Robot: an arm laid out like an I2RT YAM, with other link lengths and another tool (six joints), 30 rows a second.
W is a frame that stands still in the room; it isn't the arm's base.
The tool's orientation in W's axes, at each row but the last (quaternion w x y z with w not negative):
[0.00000 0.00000 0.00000 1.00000]
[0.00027 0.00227 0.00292 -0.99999]
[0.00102 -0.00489 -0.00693 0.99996]
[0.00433 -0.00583 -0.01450 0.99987]
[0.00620 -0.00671 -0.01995 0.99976]
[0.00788 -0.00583 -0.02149 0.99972]
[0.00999 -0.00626 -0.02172 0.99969]
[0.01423 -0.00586 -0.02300 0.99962]
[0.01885 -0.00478 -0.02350 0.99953]
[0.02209 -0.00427 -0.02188 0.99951]
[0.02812 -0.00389 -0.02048 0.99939]
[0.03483 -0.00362 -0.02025 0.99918]
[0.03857 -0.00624 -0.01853 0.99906]
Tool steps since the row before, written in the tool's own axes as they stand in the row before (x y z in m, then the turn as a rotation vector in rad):
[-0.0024 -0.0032 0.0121 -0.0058 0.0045 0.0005]
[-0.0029 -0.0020 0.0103 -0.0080 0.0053 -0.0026]
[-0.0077 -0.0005 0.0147 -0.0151 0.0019 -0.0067]
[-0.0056 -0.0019 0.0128 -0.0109 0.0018 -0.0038]
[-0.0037 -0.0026 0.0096 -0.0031 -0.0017 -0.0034]
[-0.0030 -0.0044 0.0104 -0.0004 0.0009 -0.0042]
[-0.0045 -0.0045 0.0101 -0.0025 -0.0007 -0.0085]
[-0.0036 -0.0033 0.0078 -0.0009 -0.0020 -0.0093]
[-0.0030 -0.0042 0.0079 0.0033 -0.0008 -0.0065]
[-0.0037 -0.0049 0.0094 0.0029 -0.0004 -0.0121]
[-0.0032 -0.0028 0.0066 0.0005 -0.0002 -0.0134]
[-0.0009 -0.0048 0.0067 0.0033 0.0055 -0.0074]
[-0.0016 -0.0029 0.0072 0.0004 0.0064 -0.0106]
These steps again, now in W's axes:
[0.0024 0.0032 0.0121 0.0058 -0.0045 0.0005]
[0.0029 0.0019 0.0103 0.0080 -0.0053 -0.0026]
[0.0076 0.0003 0.0148 0.0152 -0.0018 -0.0066]
[0.0055 0.0015 0.0129 0.0109 -0.0018 -0.0037]
[0.0036 0.0022 0.0097 0.0032 0.0018 -0.0033]
[0.0029 0.0039 0.0106 0.0004 -0.0007 -0.0042]
[0.0045 0.0040 0.0103 0.0026 0.0010 -0.0084]
[0.0036 0.0028 0.0080 0.0011 0.0024 -0.0092]
[0.0031 0.0037 0.0081 -0.0032 0.0012 -0.0065]
[0.0038 0.0043 0.0096 -0.0028 0.0011 -0.0121]
[0.0033 0.0023 0.0067 -0.0004 0.0008 -0.0134]
[0.0012 0.0045 0.0069 -0.0036 -0.0050 -0.0076]
[0.0017 0.0025 0.0073 -0.0007 -0.0060 -0.0108]

